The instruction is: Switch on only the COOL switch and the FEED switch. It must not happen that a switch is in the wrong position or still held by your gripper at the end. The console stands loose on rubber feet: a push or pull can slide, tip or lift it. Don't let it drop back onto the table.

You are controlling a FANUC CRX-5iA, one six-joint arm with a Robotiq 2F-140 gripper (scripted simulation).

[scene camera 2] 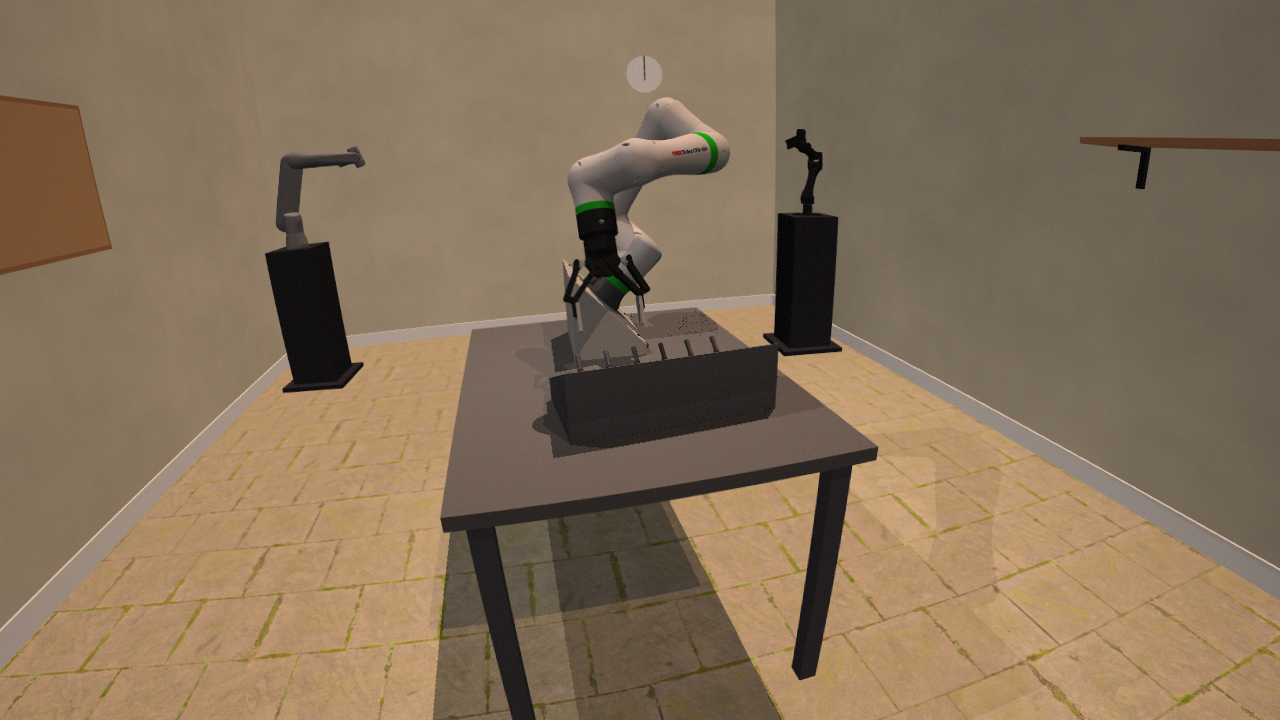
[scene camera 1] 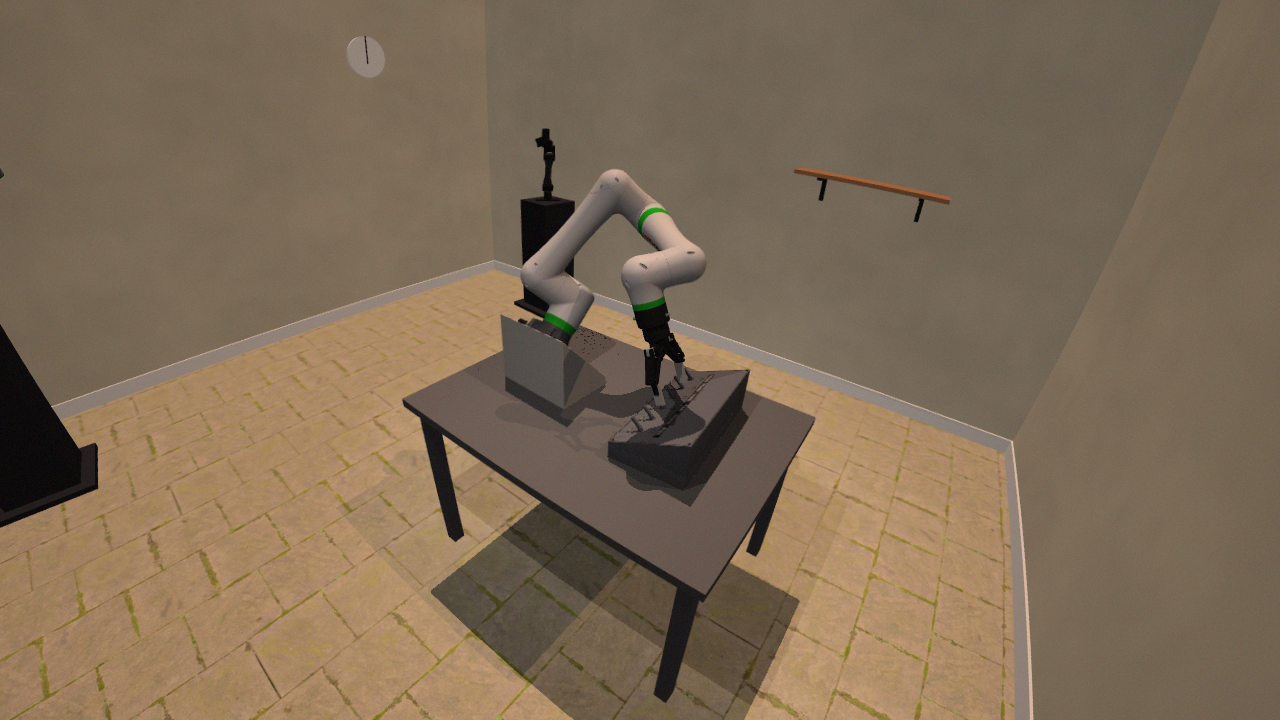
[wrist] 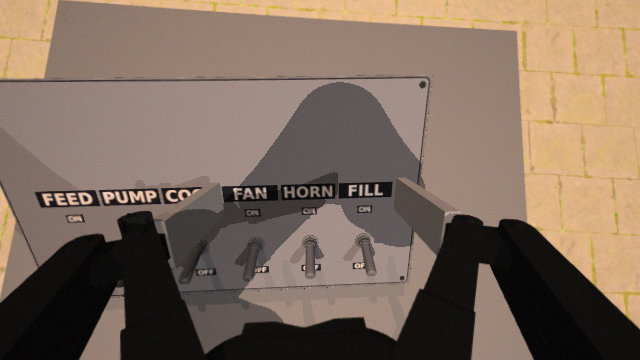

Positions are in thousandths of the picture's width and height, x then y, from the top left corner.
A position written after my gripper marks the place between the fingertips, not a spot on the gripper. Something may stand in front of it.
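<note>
Dark console (scene camera 2: 471, 560) visible; the console (scene camera 1: 525, 620) and the console (wrist: 476, 443) likewise. My gripper (scene camera 2: 478, 455) is visible too, as are the gripper (scene camera 1: 525, 547) and the gripper (wrist: 484, 546).
</note>
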